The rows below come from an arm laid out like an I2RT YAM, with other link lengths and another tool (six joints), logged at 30 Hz.
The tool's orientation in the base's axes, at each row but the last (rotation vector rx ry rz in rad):
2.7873, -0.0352, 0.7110
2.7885, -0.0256, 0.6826
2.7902, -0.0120, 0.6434
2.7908, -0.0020, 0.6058
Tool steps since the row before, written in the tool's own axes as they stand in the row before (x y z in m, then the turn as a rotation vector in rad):
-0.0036, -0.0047, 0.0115, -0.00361, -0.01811, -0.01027
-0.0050, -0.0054, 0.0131, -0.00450, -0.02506, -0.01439
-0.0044, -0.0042, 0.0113, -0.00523, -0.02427, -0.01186
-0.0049, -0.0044, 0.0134, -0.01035, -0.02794, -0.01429
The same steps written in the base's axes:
0.0026, 0.0014, -0.0126, -0.00638, 0.01999, 0.00248
0.0019, 0.0015, -0.0148, -0.00847, 0.02773, 0.00381
0.0012, 0.0008, -0.0128, -0.00810, 0.02625, 0.00153
0.0012, 0.0002, -0.0149, -0.01353, 0.03014, 0.00055

